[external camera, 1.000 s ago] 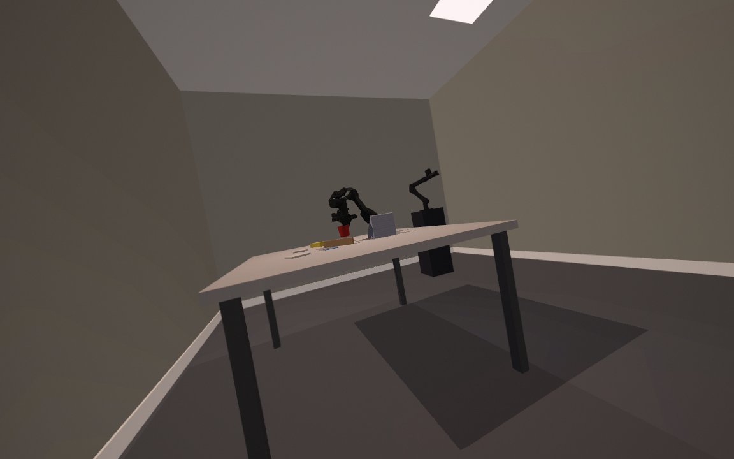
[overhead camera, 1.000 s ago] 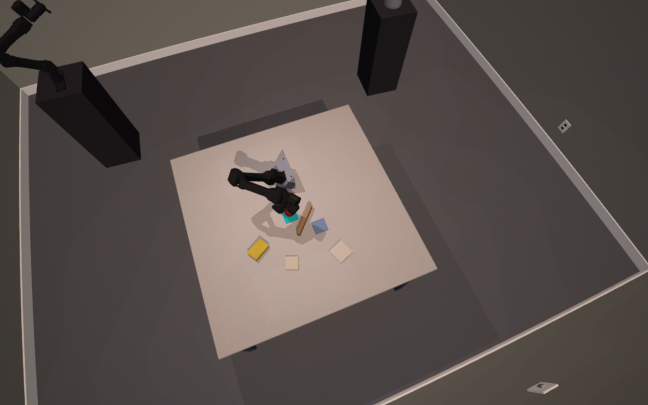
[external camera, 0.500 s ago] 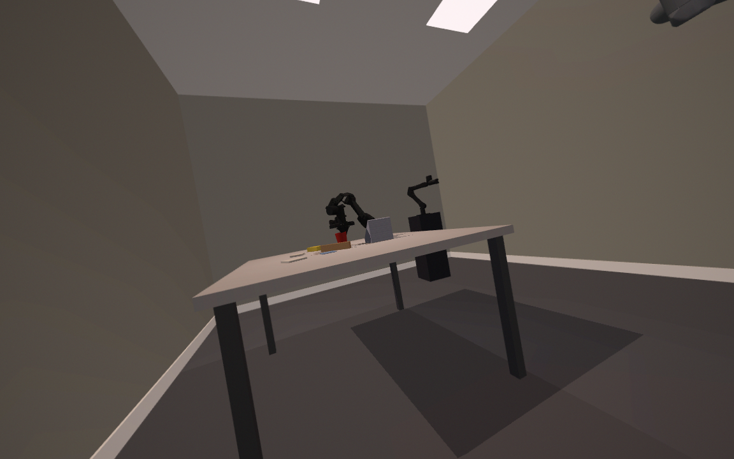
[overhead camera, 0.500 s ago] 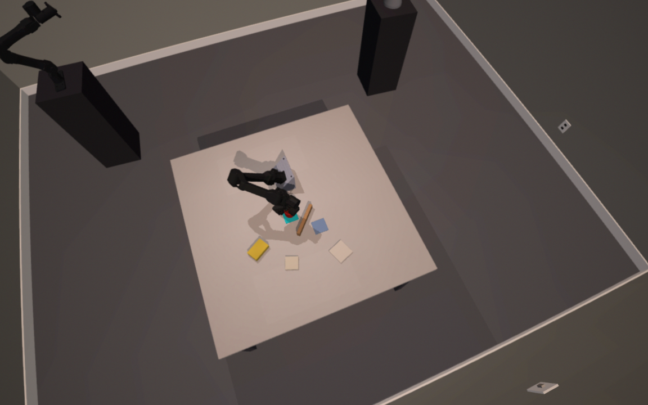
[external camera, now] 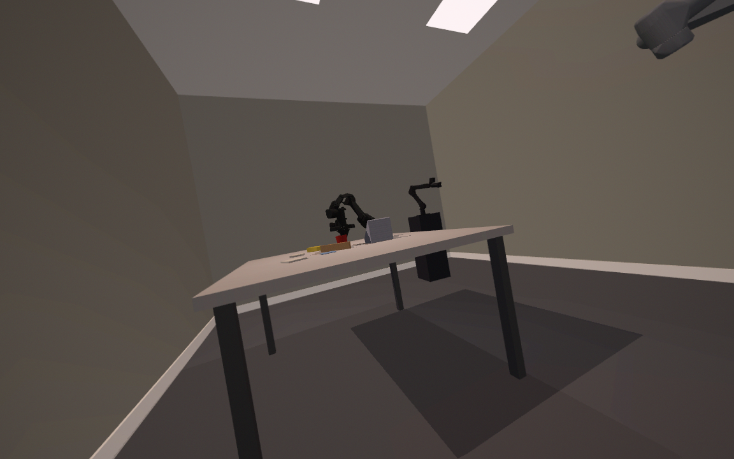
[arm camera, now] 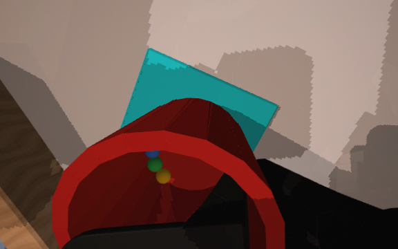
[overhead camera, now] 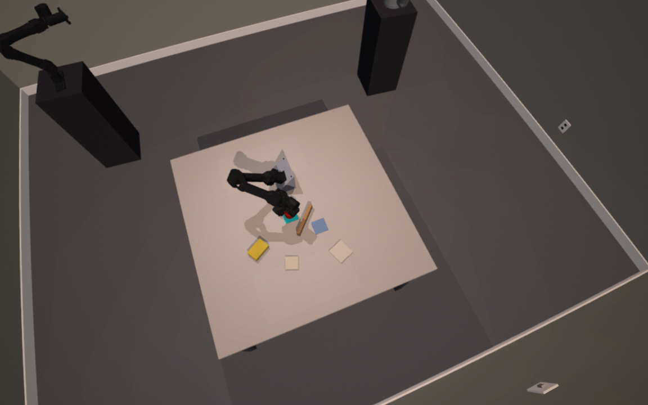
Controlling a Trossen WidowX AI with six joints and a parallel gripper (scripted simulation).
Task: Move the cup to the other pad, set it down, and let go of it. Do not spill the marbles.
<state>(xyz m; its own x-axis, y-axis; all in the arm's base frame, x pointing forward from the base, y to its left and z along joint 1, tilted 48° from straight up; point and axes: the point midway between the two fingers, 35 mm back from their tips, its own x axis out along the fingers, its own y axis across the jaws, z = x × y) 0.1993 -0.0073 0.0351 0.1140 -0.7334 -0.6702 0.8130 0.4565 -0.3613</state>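
The teal pad is 30 mm ahead of my gripper tip, 20 mm to the left of it and 50 mm below it. Round my gripper tip: yellow block 190 mm ahead, 220 mm to the right, 30 mm below; blue-grey pad 140 mm ahead, 170 mm to the left, 50 mm below; wooden bar 80 mm ahead, 90 mm to the left, 40 mm below.
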